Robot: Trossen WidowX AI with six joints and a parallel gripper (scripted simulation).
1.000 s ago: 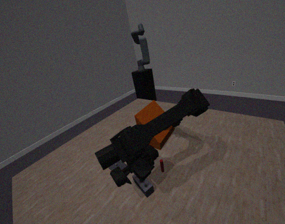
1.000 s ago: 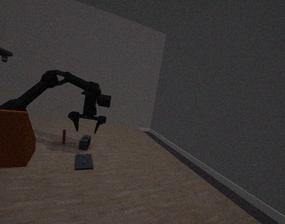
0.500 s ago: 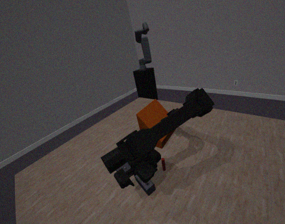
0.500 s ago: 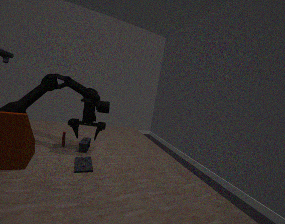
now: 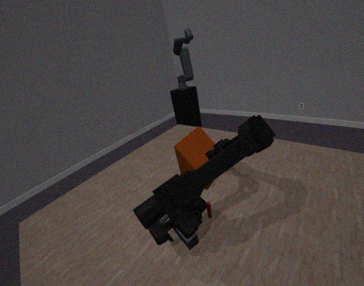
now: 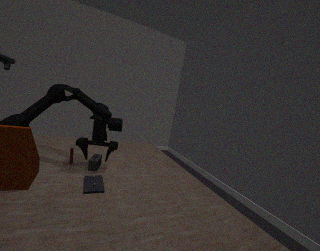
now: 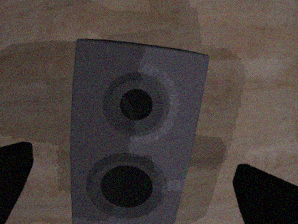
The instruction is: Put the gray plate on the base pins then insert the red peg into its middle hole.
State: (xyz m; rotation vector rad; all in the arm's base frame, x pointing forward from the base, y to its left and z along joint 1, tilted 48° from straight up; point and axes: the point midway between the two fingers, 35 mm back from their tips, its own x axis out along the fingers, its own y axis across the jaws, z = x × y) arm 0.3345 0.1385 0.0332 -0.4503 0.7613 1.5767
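The gray plate is right at my gripper tip. Round my gripper tip: red peg (12 cm behind, 2 cm to the left, 1 cm above); base (16 cm to the right, 2 cm below, 1 cm ahead).
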